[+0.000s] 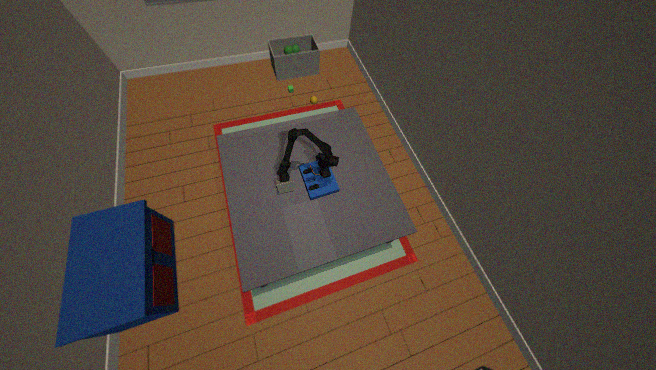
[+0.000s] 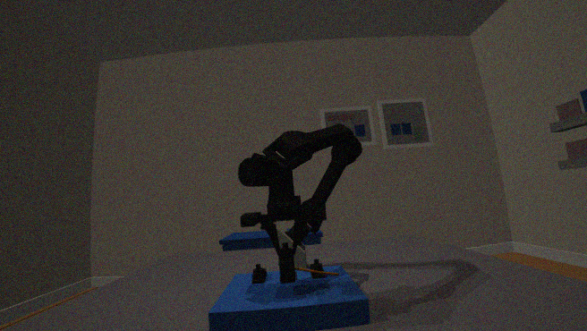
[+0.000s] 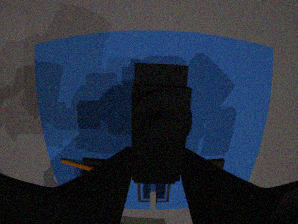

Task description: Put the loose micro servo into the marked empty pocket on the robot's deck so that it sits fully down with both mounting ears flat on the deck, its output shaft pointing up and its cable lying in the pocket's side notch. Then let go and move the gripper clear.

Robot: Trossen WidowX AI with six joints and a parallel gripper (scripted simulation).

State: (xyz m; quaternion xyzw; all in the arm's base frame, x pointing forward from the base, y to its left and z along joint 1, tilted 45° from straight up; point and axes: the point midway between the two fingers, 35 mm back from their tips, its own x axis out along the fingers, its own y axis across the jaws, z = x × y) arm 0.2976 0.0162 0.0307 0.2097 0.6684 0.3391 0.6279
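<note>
Right now the blue robot deck is 10 cm below my gripper tip and 1 cm ahead of it.
</note>
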